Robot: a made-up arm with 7 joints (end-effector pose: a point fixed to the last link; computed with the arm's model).
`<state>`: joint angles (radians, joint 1 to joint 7).
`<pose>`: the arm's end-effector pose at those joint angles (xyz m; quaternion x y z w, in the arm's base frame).
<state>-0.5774 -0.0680 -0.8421 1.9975 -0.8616 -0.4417 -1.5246</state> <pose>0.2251 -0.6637 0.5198 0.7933 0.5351 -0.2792 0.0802</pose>
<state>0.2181 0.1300 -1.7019 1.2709 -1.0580 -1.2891 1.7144</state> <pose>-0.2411 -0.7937 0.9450 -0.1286 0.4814 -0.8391 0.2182</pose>
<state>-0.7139 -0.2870 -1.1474 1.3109 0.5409 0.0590 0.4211</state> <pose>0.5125 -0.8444 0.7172 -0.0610 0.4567 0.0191 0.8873</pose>
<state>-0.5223 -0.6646 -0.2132 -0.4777 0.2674 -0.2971 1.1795</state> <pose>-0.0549 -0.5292 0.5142 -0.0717 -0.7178 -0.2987 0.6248</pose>
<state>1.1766 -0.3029 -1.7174 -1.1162 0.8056 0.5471 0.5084</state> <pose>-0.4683 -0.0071 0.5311 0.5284 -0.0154 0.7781 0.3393</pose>
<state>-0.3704 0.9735 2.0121 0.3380 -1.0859 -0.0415 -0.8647</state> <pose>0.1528 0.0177 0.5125 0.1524 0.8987 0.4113 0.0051</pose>
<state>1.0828 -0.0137 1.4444 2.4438 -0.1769 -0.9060 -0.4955</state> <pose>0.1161 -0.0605 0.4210 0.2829 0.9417 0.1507 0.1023</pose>
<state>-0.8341 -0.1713 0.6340 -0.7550 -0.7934 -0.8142 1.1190</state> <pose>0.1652 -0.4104 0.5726 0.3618 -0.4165 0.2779 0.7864</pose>
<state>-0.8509 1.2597 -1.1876 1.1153 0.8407 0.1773 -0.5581</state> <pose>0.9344 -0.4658 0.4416 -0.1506 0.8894 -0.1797 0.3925</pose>
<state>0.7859 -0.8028 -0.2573 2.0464 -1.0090 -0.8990 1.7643</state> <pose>-0.2393 -0.4130 0.8802 -0.2674 0.4892 -0.6175 0.5550</pose>
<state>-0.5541 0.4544 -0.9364 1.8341 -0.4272 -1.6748 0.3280</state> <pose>0.6754 -0.7570 0.6134 0.3352 0.6405 0.0761 0.6867</pose>
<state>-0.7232 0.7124 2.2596 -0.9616 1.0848 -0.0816 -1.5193</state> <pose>-0.0193 -0.1094 0.9992 -0.0897 0.1887 -0.9310 0.2993</pose>
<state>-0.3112 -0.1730 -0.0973 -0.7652 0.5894 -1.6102 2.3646</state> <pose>0.2299 -0.6743 0.3956 0.0099 -0.9970 0.0570 0.0520</pose>
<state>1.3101 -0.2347 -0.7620 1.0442 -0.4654 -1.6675 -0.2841</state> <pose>-0.6795 -0.3588 0.7118 0.3818 -0.0849 -0.2756 0.8781</pose>
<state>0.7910 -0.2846 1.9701 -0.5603 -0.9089 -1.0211 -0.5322</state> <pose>-0.0570 0.1421 0.6222 0.1049 0.0324 0.8419 0.5283</pose>
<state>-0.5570 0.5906 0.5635 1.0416 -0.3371 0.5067 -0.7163</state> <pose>0.6002 -0.1779 0.4227 -0.1508 0.8616 -0.0531 0.4817</pose>
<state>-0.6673 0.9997 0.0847 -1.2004 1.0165 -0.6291 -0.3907</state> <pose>0.4541 -0.0591 0.5220 -0.4475 -0.0855 0.7379 0.4980</pose>
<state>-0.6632 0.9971 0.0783 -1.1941 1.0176 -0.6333 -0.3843</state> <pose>0.4544 -0.0622 0.5226 -0.4505 -0.0847 0.7363 0.4977</pose>
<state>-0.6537 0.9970 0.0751 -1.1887 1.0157 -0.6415 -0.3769</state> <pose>0.4549 -0.0673 0.5225 -0.4520 -0.0829 0.7350 0.4986</pose>
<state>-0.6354 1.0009 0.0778 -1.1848 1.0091 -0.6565 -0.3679</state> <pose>0.4552 -0.0754 0.5214 -0.4507 -0.0796 0.7344 0.5012</pose>
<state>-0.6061 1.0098 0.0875 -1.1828 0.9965 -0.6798 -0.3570</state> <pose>0.4554 -0.0875 0.5189 -0.4459 -0.0745 0.7346 0.5060</pose>
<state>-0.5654 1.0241 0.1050 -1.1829 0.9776 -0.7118 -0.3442</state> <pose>0.4551 -0.1037 0.5150 -0.4370 -0.0679 0.7354 0.5134</pose>
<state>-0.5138 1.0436 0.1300 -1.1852 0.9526 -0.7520 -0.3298</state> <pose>0.4537 -0.1237 0.5099 -0.4237 -0.0607 0.7366 0.5236</pose>
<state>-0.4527 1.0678 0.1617 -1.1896 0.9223 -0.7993 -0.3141</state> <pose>0.4509 -0.1472 0.5038 -0.4062 -0.0537 0.7376 0.5366</pose>
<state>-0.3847 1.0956 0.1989 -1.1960 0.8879 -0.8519 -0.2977</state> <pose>0.4463 -0.1731 0.4969 -0.3850 -0.0480 0.7379 0.5522</pose>
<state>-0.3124 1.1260 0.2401 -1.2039 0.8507 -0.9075 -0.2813</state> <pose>0.4397 -0.2004 0.4897 -0.3607 -0.0446 0.7369 0.5699</pose>
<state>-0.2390 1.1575 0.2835 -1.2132 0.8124 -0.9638 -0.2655</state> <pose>0.4311 -0.2277 0.4824 -0.3348 -0.0441 0.7342 0.5890</pose>
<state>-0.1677 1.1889 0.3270 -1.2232 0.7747 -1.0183 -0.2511</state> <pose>0.4210 -0.2538 0.4752 -0.3086 -0.0464 0.7296 0.6086</pose>
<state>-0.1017 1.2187 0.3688 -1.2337 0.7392 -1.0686 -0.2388</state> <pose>0.4102 -0.2773 0.4686 -0.2835 -0.0511 0.7234 0.6274</pose>
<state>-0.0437 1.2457 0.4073 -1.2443 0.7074 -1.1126 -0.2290</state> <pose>0.3994 -0.2973 0.4625 -0.2609 -0.0576 0.7163 0.6446</pose>
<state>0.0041 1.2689 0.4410 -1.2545 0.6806 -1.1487 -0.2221</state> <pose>0.3898 -0.3130 0.4574 -0.2417 -0.0647 0.7092 0.6592</pose>
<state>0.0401 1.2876 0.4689 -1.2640 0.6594 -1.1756 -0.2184</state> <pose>0.3821 -0.3243 0.4533 -0.2263 -0.0713 0.7028 0.6706</pose>
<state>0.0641 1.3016 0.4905 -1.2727 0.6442 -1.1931 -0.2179</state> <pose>0.3768 -0.3311 0.4502 -0.2149 -0.0765 0.6980 0.6788</pose>
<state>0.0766 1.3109 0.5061 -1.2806 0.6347 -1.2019 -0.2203</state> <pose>0.3742 -0.3338 0.4482 -0.2072 -0.0802 0.6952 0.6836</pose>
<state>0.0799 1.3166 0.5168 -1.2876 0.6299 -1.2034 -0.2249</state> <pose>0.3737 -0.3333 0.4470 -0.2023 -0.0823 0.6941 0.6860</pose>
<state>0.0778 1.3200 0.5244 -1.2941 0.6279 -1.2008 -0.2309</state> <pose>0.3745 -0.3309 0.4463 -0.1993 -0.0834 0.6941 0.6867</pose>
